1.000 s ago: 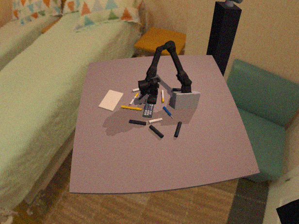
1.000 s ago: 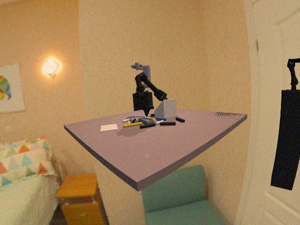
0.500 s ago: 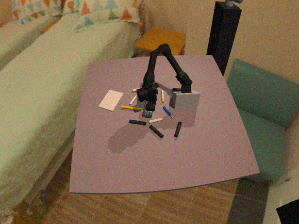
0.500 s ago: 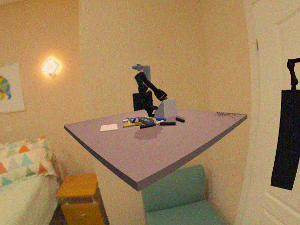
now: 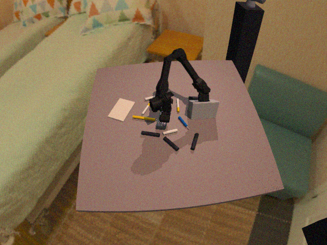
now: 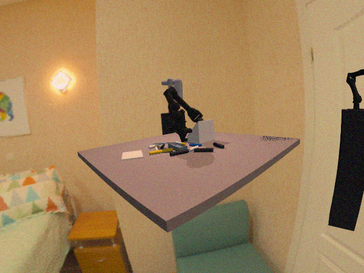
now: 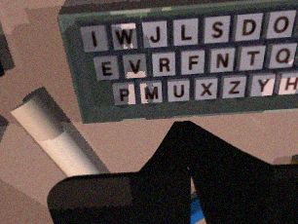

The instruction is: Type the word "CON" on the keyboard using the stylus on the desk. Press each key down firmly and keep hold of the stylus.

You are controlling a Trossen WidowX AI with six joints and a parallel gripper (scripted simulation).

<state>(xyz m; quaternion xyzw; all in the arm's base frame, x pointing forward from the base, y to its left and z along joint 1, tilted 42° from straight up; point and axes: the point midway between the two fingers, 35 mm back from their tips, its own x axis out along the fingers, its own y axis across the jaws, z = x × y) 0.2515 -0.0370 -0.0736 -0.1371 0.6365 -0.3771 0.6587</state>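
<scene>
Now: gripper tip 120 mm past the blue stylus, 50 mm to the right of it and 40 mm above it. Round my gripper tip: yellow marker: 150 mm ahead, 50 mm to the right, 40 mm below; then white card: 310 mm ahead, 170 mm to the right, 40 mm below.
</scene>
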